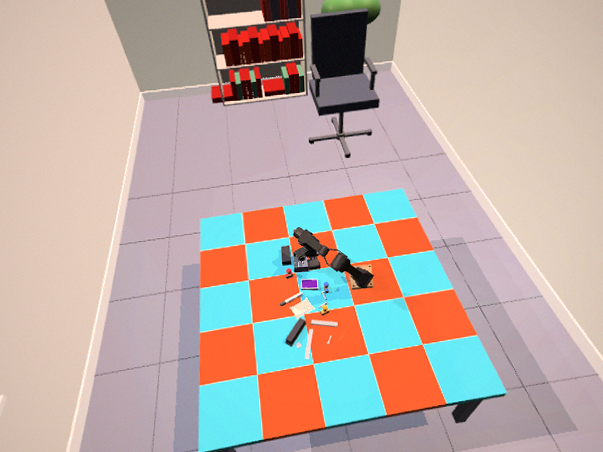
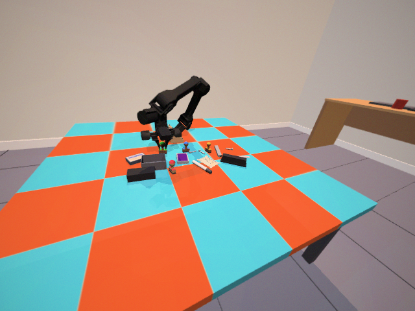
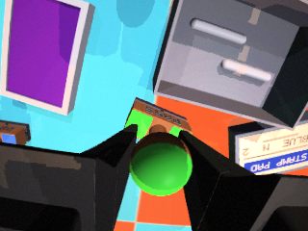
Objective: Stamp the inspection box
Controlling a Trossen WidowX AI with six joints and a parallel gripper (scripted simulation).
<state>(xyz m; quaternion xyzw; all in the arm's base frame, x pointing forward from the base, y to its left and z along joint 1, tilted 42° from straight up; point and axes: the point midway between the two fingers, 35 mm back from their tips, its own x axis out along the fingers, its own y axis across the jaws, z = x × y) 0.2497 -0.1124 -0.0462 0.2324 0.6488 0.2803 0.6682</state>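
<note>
Right now the purple ink pad is 10 cm to the left of my gripper tip, 5 cm below it and 3 cm ahead of it. From my gripper tip the other things lie so: grey box: 6 cm ahead, 5 cm to the right, 5 cm below; then red-knob stamp: 13 cm ahead, 4 cm below, 3 cm to the left; then green stamp: right at my gripper tip.
</note>
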